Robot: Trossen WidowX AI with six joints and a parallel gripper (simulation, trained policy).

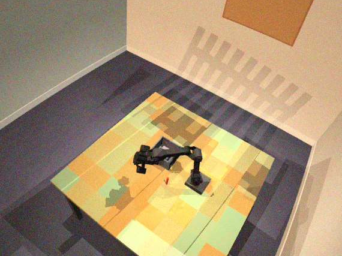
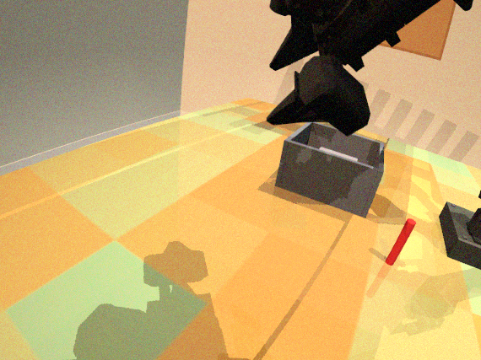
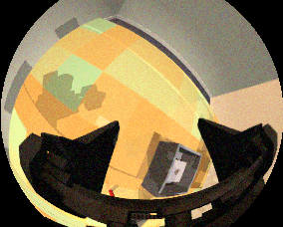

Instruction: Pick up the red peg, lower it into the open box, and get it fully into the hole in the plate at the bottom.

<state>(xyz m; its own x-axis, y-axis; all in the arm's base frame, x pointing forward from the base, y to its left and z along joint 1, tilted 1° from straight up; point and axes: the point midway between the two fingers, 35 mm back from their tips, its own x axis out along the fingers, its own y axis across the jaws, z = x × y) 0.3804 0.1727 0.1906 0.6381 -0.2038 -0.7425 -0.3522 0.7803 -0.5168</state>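
My gripper tip is 220 mm past the red peg, 170 mm above it and 60 mm to the left of it. The rest, counted from my gripper tip: pale plate: 260 mm to the right, 170 mm below, 80 mm behind; then grey box: 260 mm to the right, 190 mm below, 80 mm behind.
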